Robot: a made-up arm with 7 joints.
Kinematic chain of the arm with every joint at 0, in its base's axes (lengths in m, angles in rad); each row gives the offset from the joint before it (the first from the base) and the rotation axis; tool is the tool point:
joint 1: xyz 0 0.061 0 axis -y
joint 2: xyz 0 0.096 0 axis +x
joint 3: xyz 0 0 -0.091 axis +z
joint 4: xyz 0 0 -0.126 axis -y
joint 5: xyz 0 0 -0.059 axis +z
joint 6: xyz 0 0 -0.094 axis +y
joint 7: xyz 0 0 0 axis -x
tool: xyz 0 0 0
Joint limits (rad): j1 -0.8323..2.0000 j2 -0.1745..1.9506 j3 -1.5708..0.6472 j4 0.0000..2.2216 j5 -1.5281..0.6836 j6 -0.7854..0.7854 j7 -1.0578..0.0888
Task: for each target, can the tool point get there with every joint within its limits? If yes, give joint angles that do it. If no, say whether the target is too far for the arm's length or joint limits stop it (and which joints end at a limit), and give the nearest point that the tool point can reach.
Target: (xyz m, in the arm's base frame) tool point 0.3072 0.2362 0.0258
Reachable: yes | joints 1.2306 0.1098 0.3616 1.0884 -1.3513 -0.4973 -0.5432
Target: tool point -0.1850 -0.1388 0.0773
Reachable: no: joint limits stop it (at a limit: joint 1, joint 2, joint 3) | nearest point -0.1075 -0.0175 -0.0978 | short by 0.227 m
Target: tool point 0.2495 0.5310 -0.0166
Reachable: no: too far | nearest point 0.2052 0.4646 -0.0137 | short by 0.080 m
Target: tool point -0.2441 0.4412 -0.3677
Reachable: no: too far | nearest point -0.1721 0.3573 -0.2592 | short by 0.155 m
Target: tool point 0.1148 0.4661 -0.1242
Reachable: yes | joints 0.3183 1.2732 -0.6782 0.6294 -0.9144 -0.6468 -0.3034
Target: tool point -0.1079 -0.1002 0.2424
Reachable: no: joint limits stop it (at a limit: joint 1, joint 2) | nearest point 0.0798 0.0362 0.1471 | short by 0.251 m
